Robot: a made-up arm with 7 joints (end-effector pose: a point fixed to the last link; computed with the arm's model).
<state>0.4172 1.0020 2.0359 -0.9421 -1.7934 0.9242 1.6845</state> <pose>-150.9 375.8 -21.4 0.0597 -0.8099 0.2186 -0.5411</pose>
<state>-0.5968 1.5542 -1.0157 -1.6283 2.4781 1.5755 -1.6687</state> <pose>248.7 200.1 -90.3 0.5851 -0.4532 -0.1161 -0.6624</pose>
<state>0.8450 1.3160 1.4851 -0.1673 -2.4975 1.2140 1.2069</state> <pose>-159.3 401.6 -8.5 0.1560 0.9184 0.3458 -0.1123</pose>
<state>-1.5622 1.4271 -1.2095 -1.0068 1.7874 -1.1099 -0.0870</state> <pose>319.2 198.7 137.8 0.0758 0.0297 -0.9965 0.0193</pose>
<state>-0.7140 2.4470 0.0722 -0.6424 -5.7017 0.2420 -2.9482</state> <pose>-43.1 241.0 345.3 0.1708 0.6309 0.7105 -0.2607</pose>
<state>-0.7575 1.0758 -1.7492 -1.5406 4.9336 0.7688 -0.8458</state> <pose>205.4 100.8 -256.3 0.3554 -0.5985 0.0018 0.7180</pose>
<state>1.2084 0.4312 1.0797 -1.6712 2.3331 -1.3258 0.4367</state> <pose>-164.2 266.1 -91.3 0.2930 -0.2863 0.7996 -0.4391</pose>
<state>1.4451 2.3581 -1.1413 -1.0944 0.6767 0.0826 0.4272</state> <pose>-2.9 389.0 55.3 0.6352 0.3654 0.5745 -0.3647</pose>
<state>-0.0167 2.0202 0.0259 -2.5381 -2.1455 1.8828 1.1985</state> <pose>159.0 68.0 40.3 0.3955 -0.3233 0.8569 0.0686</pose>
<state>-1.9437 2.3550 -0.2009 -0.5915 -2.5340 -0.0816 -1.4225</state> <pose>-182.6 340.0 179.0 0.3084 0.2417 0.8699 -0.2995</pose>
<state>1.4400 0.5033 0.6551 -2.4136 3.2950 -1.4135 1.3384</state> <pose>-59.5 165.1 -98.9 0.6266 0.1339 0.4272 -0.6379</pose>
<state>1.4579 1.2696 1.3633 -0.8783 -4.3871 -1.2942 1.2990</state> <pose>-95.1 387.8 93.4 0.0952 0.0090 0.9935 -0.0611</pose>
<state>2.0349 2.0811 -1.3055 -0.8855 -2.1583 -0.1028 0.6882</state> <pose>-106.4 370.0 139.8 0.1831 0.7449 -0.4021 0.5000</pose>
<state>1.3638 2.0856 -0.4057 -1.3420 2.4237 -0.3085 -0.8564</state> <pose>6.8 358.2 -83.0 0.9070 0.4047 -0.0009 -0.1165</pose>
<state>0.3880 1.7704 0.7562 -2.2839 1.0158 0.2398 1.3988</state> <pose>172.8 109.3 95.1 0.7053 -0.3315 -0.6260 -0.0298</pose>
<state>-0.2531 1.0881 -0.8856 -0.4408 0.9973 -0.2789 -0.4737</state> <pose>144.2 331.7 -232.5 0.8159 0.4216 -0.2941 -0.2647</pose>
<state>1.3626 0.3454 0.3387 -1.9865 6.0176 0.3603 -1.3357</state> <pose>-124.7 148.7 -198.1 0.6404 0.3618 0.1739 -0.6548</pose>
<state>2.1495 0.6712 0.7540 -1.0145 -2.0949 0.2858 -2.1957</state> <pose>-322.1 199.9 127.2 0.5167 0.6466 -0.2674 0.4934</pose>
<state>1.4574 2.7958 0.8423 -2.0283 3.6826 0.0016 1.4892</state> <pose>243.0 21.7 -116.6 0.3332 -0.1771 0.2420 0.8939</pose>
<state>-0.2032 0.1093 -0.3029 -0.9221 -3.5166 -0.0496 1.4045</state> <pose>229.4 -23.9 -335.3 0.2553 0.4284 -0.2496 -0.8300</pose>
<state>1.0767 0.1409 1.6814 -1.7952 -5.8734 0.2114 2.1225</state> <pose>-232.3 199.3 -30.5 0.0308 -0.1000 0.7936 -0.5993</pose>
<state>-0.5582 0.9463 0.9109 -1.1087 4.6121 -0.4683 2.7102</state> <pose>204.2 334.0 12.5 0.4365 -0.0992 -0.8480 0.2837</pose>
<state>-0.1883 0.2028 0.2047 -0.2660 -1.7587 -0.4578 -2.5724</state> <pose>132.6 91.3 -401.1 0.5312 -0.2319 -0.0118 0.8148</pose>
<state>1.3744 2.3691 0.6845 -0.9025 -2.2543 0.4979 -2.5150</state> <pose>277.7 298.3 26.3 0.7380 0.2345 -0.5538 -0.3062</pose>
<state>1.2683 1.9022 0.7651 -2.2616 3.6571 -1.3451 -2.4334</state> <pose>169.1 148.0 -47.1 0.8668 0.4542 -0.1448 -0.1465</pose>
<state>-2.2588 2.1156 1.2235 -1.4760 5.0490 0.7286 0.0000</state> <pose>-247.7 248.9 -21.7 0.1537 -0.2281 0.2519 -0.9278</pose>
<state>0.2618 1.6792 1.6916 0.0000 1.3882 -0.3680 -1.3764</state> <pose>-26.3 425.5 51.3 0.3545 0.6659 -0.4062 0.5157</pose>
